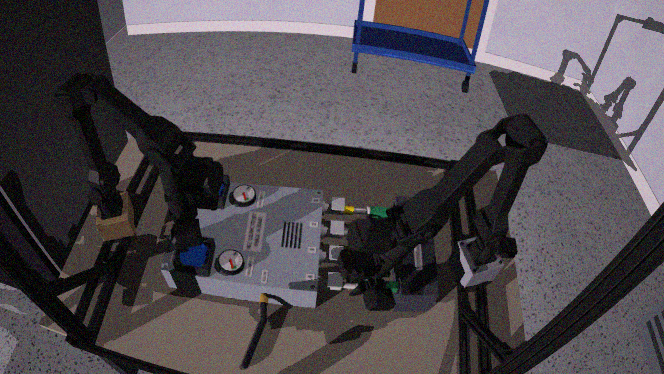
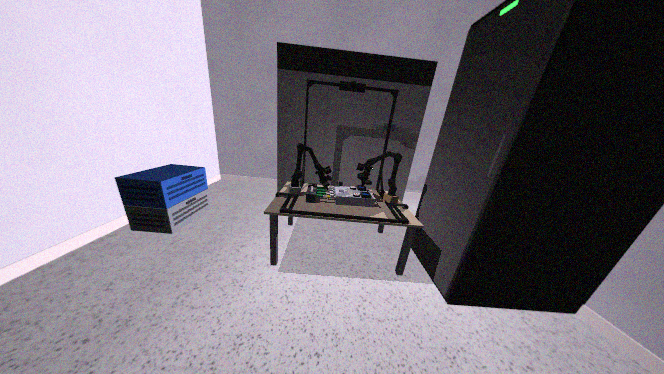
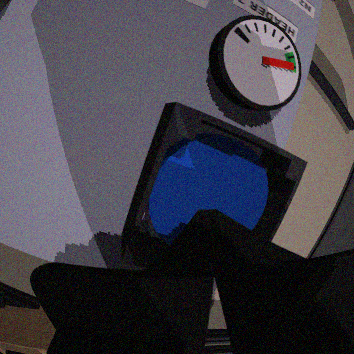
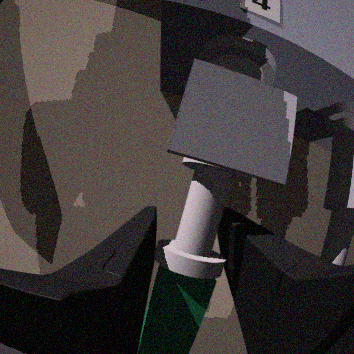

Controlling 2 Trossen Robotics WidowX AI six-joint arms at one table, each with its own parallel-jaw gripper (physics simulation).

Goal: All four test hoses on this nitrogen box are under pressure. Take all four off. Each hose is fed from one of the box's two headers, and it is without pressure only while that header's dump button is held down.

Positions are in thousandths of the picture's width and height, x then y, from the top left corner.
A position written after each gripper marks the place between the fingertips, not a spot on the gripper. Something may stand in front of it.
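Observation:
A grey nitrogen box (image 3: 278, 278) and a blue dump button (image 3: 603, 484) are part of the scene, along with a grey coupling (image 4: 645, 338). The right gripper (image 1: 526, 774) is visible too, and image 4 also has that gripper (image 4: 527, 612). The left gripper (image 1: 290, 654), which can be found in image 3 as well (image 3: 583, 617), is shut and holds nothing.

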